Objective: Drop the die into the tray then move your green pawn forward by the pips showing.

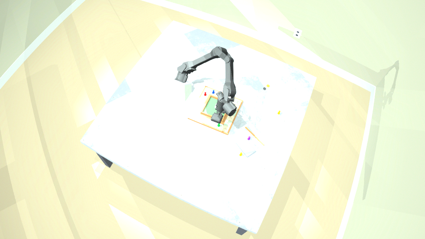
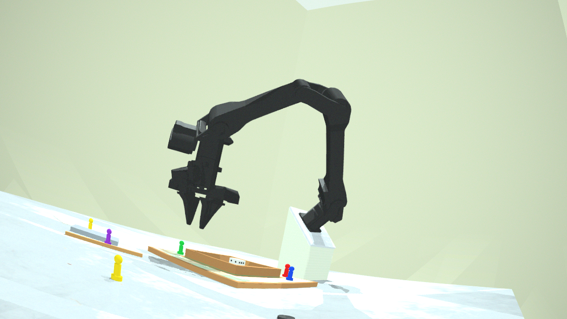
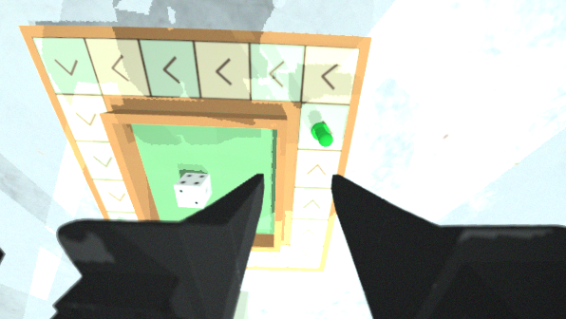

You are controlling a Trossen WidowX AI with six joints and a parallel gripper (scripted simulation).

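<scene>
My gripper tip is 1 cm short of the green pawn, 3 cm to the left of it and 6 cm above it. The rest, counted from my gripper tip: wooden tray 5 cm behind, 8 cm to the left, 8 cm below; red pawn 16 cm behind, 16 cm to the left, 6 cm below; white die 5 cm behind, 10 cm to the left, 6 cm below.
</scene>
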